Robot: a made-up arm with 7 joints.
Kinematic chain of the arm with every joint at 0, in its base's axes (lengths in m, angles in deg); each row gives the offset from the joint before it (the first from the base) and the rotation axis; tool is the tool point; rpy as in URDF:
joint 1: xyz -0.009 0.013 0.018 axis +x
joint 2: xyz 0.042 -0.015 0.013 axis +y
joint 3: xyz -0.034 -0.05 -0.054 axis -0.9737 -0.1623 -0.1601
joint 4: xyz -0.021 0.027 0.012 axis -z
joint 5: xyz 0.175 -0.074 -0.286 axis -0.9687 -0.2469 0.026
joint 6: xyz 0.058 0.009 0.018 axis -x
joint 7: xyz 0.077 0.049 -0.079 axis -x
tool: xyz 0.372 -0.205 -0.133 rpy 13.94 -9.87 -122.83
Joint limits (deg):
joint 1: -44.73..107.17
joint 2: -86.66..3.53
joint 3: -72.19..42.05
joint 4: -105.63..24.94
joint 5: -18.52..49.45
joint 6: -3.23..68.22
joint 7: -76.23..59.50
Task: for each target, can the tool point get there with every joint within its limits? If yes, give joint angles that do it. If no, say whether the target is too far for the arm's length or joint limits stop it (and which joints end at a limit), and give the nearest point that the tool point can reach.
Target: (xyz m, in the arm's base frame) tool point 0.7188 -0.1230 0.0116
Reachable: yes | joints -13.97 -12.92 -8.58 -10.30 7.01 58.54 21.97
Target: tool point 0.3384 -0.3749 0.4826
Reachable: yes | joints 89.58 -38.32 -49.23 -54.84 7.41 25.57 37.31
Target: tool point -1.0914 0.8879 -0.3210
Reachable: no: too far | nearest point -0.5964 0.5562 -0.1925 | short by 0.610 m
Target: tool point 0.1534 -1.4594 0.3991
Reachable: no: too far | nearest point 0.1709 -0.8846 0.2503 | short by 0.594 m
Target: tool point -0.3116 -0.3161 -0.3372
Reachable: no: joint limits stop it (at a limit: joint 2, joint 3, joint 4, joint 5, joint 6) | nearest point -0.2526 -0.3662 -0.3913 | short by 0.094 m
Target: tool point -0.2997 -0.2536 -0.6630
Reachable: no: joint limits stop it (at a limit: joint 2, joint 3, joint 4, joint 5, joint 6) | nearest point -0.2423 -0.2412 -0.6314 | short by 0.067 m
